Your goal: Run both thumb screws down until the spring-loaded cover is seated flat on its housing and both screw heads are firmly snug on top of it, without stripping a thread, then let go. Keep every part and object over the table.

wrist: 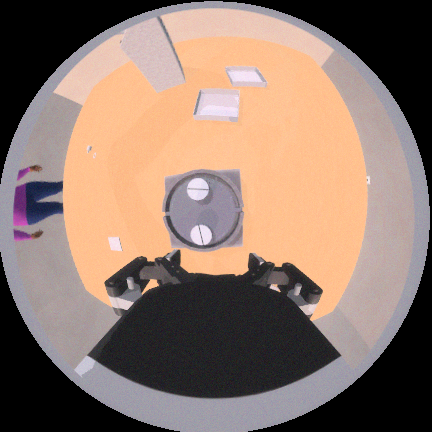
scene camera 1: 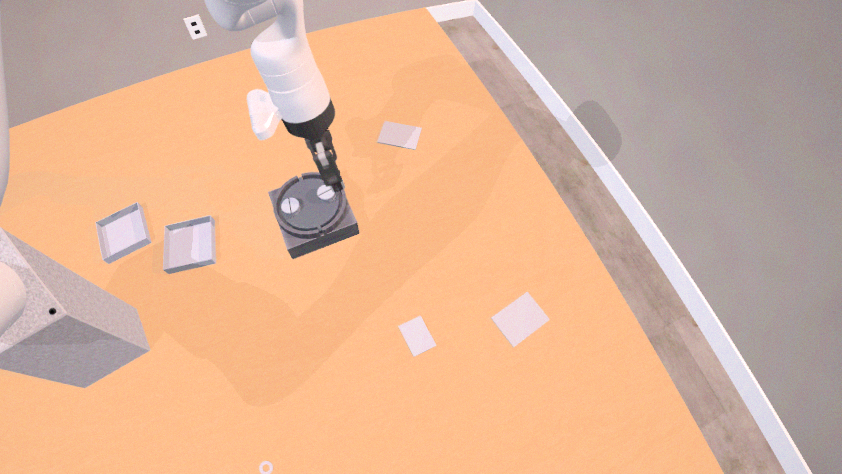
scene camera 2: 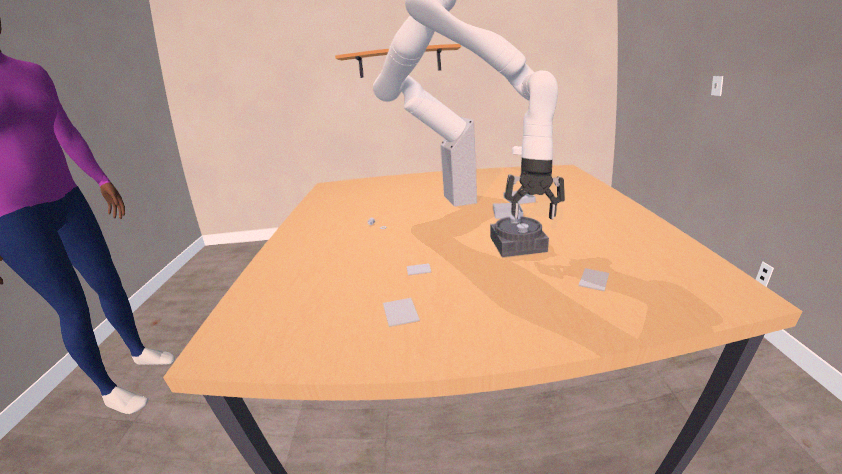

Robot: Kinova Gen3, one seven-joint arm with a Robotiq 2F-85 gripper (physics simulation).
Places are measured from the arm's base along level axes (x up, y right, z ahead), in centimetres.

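Pixels of known places: gripper, between the fingertips: (wrist: 214, 258) (scene camera 1: 333, 168) (scene camera 2: 533, 218); arm's base, origin of its link: (scene camera 2: 457, 131).
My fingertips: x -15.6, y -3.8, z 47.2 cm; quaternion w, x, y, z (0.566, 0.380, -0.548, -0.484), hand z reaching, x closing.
Ahead of a thing's pixels: the offset from my fingertips to its middle. "spot": to the spot under its first point.
The dark housing @[dx -6.6, dy +1.1, dz -5.8 cm] (scene camera 1: 324, 245) (scene camera 2: 520, 245) (wrist: 233, 179) stands on the table with the round grey cover @[dx -5.1, dy +1.1, dz -5.8 cm] (scene camera 1: 310, 217) (wrist: 220, 210) inside its raised ring. Two white slotted screw heads show on the cover. The one nearer the trays (scene camera 1: 289, 205) (wrist: 198, 189) is partly hidden behind a finger in scene camera 2. The other screw head @[spot: dx -2.7, dy +1.7, dz -2.8 cm] (scene camera 1: 325, 192) (scene camera 2: 522, 227) (wrist: 201, 235) is on the side away from the robot base. How far each stands above the cover is unclear. My gripper (scene camera 1: 337, 186) (scene camera 2: 533, 214) (wrist: 214, 258) points down, open and empty, above the housing's outer side near that second screw.
Two shallow trays @[dx -8.4, dy -15.9, dz -38.9 cm] (scene camera 1: 123, 234) @[dx -8.4, dy -6.0, dz -27.8 cm] (scene camera 1: 189, 246) (wrist: 246, 76) (wrist: 217, 105) lie between housing and robot base (scene camera 1: 76, 317) (scene camera 2: 459, 173). Flat plates @[dx -9.2, dy -7.3, dz +17.5 cm] (scene camera 1: 399, 134) @[dx -9.2, dy +28.9, dz -2.0 cm] (scene camera 1: 416, 335) @[dx -9.2, dy +36.0, dz +13.6 cm] (scene camera 1: 520, 318) (scene camera 2: 593, 279) (scene camera 2: 418, 269) (scene camera 2: 401, 312) lie around. A small piece @[dx -8.4, dy +37.4, dz -35.6 cm] (scene camera 2: 371, 221) lies farther off. A person (scene camera 2: 41, 176) stands beside the table.
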